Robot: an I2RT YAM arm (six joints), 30 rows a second.
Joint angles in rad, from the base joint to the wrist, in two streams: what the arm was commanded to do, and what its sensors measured. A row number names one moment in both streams.
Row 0, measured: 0.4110, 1.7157, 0.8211, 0.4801, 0.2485, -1.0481
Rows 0 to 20, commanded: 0.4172, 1.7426, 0.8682, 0.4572, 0.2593, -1.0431; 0.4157, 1.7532, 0.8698, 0.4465, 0.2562, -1.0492; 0.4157, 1.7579, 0.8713, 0.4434, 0.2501, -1.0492; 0.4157, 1.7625, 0.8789, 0.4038, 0.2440, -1.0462; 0.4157, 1.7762, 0.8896, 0.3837, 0.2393, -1.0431; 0.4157, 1.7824, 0.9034, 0.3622, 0.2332, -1.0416; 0.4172, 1.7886, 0.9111, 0.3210, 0.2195, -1.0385; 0.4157, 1.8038, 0.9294, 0.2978, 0.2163, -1.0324; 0.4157, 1.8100, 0.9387, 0.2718, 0.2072, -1.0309; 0.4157, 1.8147, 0.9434, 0.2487, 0.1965, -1.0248; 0.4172, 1.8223, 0.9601, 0.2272, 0.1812, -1.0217; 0.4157, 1.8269, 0.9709, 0.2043, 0.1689, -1.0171; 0.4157, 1.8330, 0.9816, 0.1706, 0.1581, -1.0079; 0.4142, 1.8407, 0.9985, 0.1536, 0.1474, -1.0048; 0.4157, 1.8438, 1.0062, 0.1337, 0.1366, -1.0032; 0.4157, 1.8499, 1.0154, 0.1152, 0.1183, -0.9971; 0.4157, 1.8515, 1.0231, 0.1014, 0.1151, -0.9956; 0.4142, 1.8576, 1.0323, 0.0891, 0.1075, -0.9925; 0.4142, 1.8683, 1.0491, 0.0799, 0.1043, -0.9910; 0.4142, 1.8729, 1.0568, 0.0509, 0.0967, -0.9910; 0.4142, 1.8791, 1.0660, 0.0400, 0.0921, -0.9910
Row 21, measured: 0.4118, 1.8534, 1.0237, 0.1326, 0.1497, -1.0302
